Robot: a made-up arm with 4 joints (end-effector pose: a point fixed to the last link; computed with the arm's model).
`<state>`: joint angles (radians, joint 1 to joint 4).
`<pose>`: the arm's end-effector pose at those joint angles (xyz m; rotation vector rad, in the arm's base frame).
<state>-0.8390 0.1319 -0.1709 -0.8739</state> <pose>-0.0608 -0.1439 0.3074 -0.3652 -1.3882 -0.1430</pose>
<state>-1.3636 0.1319 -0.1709 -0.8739</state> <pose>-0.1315 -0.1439 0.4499 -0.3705 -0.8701 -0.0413</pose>
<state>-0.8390 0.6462 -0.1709 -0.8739</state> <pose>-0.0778 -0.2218 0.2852 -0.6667 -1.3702 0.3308</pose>
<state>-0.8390 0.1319 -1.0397 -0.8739</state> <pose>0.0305 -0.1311 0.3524 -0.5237 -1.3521 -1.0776</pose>
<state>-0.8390 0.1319 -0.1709 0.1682</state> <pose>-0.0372 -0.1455 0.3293 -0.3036 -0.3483 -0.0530</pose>
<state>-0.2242 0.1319 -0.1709 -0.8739</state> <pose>0.0983 -0.1439 0.2119 -0.3340 -1.9939 -0.2704</pose>
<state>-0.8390 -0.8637 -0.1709 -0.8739</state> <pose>-0.0134 -0.0706 0.4360 0.2551 -1.2360 -1.0213</pose>
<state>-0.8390 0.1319 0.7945 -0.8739</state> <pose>-0.1230 -0.2383 0.3035 -0.1412 -1.2101 0.8646</pose>
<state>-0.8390 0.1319 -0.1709 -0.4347</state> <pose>-0.0538 -0.1441 0.3196 -0.3457 -0.9493 -0.1055</pose>
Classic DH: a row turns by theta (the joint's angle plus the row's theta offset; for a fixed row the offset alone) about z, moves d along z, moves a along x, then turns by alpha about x. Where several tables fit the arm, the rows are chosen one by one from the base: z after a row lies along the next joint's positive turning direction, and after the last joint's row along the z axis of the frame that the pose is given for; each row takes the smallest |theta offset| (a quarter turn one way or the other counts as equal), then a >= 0, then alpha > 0; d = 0 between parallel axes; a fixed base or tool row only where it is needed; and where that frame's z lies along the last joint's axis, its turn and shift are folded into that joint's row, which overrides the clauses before.
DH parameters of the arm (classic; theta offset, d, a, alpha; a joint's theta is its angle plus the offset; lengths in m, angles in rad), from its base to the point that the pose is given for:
base (fixed): 0 0.5103 0.1691 1.5708
joint 1: -1.0163 0.2546 0.1229 1.6993
joint 2: -1.4522 0.2067 0.0117 0.7896
joint 3: -1.5623 -0.1405 -0.0507 -1.3963
joint 4: -0.0342 0.096 0.0049 1.3465
tool (fixed): 0.0914 0.0328 0 0

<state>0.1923 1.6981 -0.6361 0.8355</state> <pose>0.2304 -0.3118 0.2755 -1.3251 -0.7096 -0.7890</pose>
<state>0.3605 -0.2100 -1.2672 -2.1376</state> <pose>0.2676 -0.1250 0.3823 0.2281 1.6018 1.9284</pose>
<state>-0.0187 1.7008 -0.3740 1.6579</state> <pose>0.1800 -0.3447 0.2671 -1.1851 0.3795 -0.9657</pose>
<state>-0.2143 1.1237 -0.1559 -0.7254</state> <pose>0.0855 -0.2942 0.1955 -1.2565 -1.6730 0.4406</pose>
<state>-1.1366 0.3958 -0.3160 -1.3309</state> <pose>-0.1153 -0.1753 0.3560 -0.5210 -1.5875 0.0354</pose>
